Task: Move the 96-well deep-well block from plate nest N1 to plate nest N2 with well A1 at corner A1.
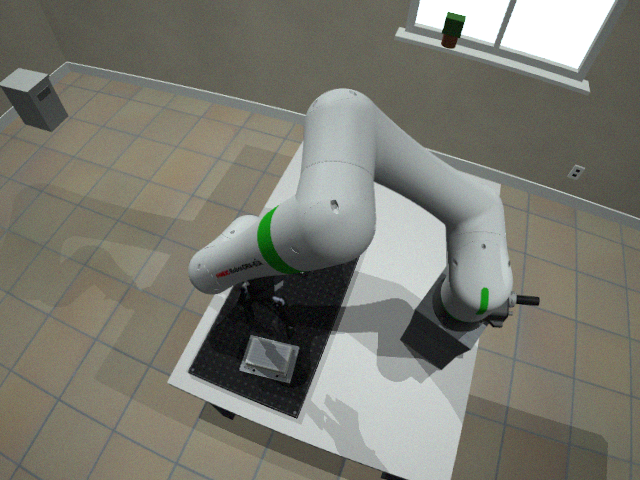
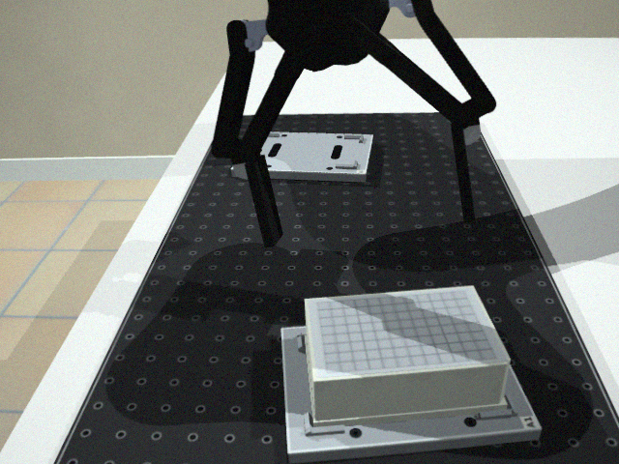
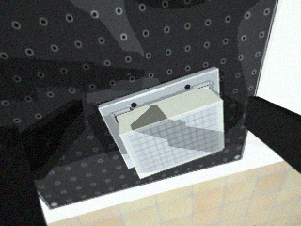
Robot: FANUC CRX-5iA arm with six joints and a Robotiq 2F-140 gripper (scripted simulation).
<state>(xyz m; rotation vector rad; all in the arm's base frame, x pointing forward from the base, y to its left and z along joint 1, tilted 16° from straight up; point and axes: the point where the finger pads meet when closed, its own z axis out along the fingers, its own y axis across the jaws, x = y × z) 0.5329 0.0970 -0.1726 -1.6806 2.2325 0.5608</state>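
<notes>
Now: the 96-well deep-well block 10 mm behind my hand, 80 mm to the left of it and 60 mm below it. The rest, counted from my hand: A1 mark: 80 mm behind, 130 mm to the left, 90 mm below.
</notes>
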